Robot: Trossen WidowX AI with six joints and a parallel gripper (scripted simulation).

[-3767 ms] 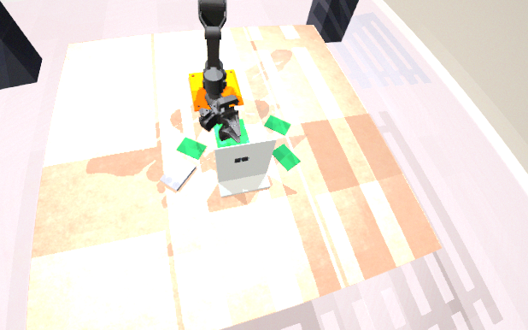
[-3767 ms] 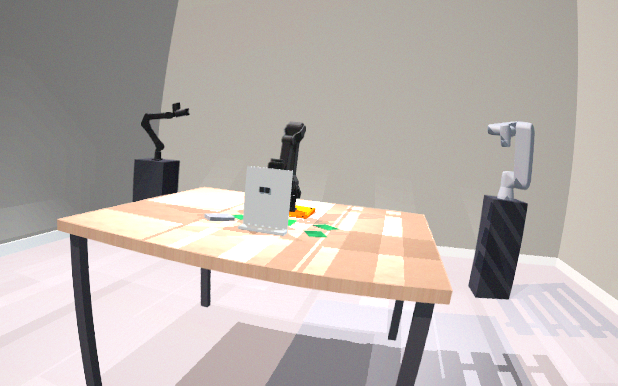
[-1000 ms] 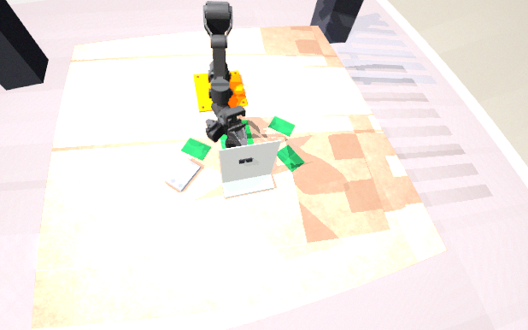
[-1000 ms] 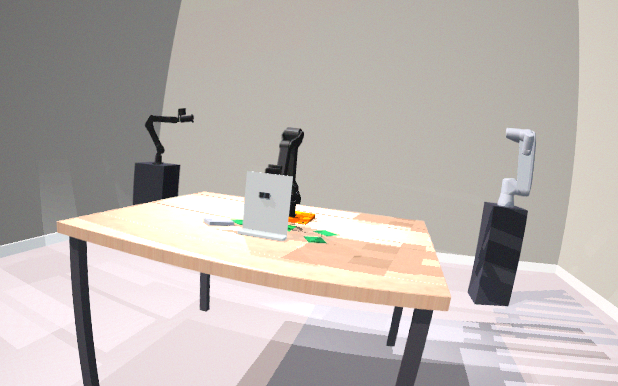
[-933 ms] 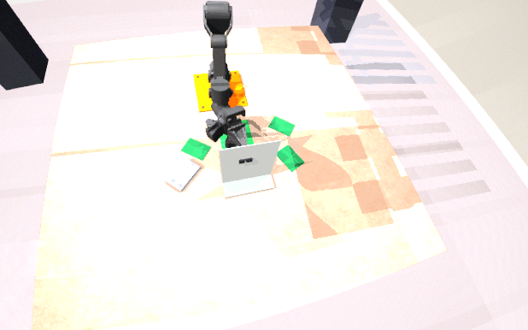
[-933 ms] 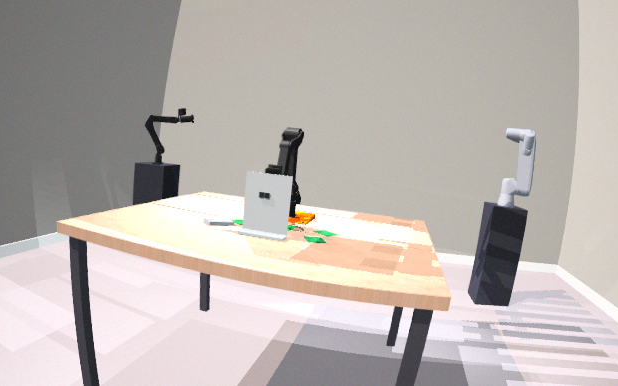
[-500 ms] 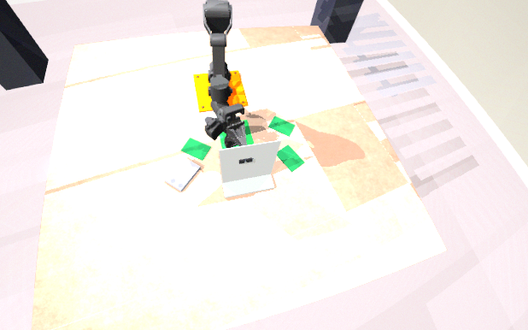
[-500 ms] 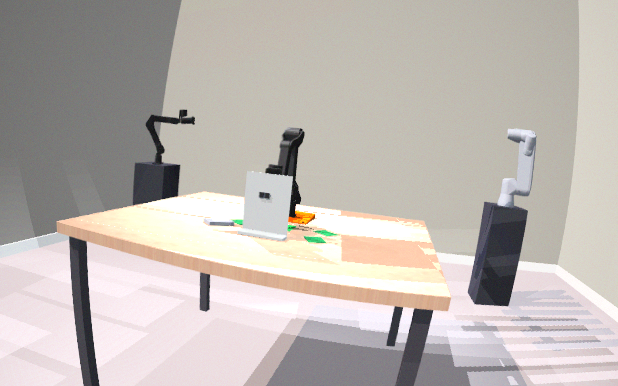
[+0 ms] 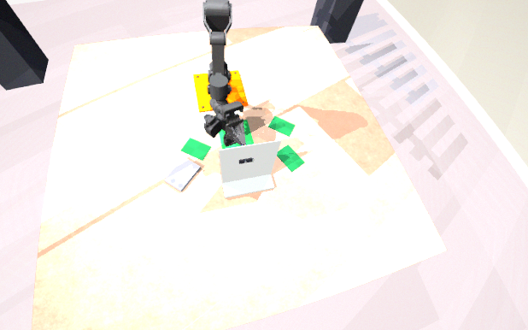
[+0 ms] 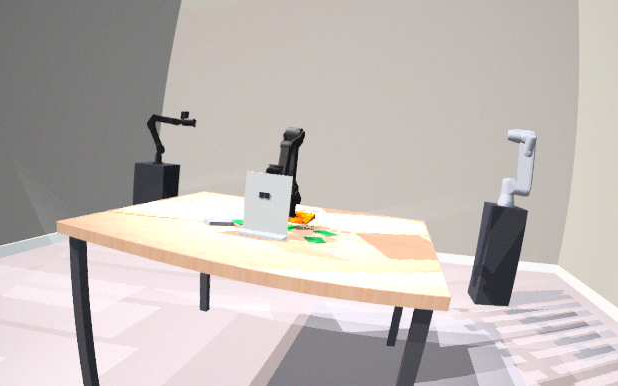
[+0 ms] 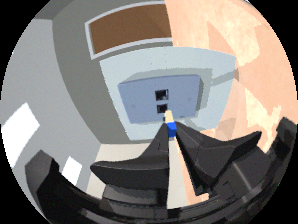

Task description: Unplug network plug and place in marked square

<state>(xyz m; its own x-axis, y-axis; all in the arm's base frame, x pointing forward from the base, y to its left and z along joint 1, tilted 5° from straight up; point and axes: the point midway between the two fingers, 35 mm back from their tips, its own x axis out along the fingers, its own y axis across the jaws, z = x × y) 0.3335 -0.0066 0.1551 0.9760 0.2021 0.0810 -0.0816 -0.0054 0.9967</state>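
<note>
My gripper tip is now 6 cm short of the grey panel, 1 cm to the left of it and 4 cm above it. From my gripper tip the other things lie so: blue network plug: right at my gripper tip; flat grey card: 2 cm behind, 21 cm to the right, 13 cm below.
</note>
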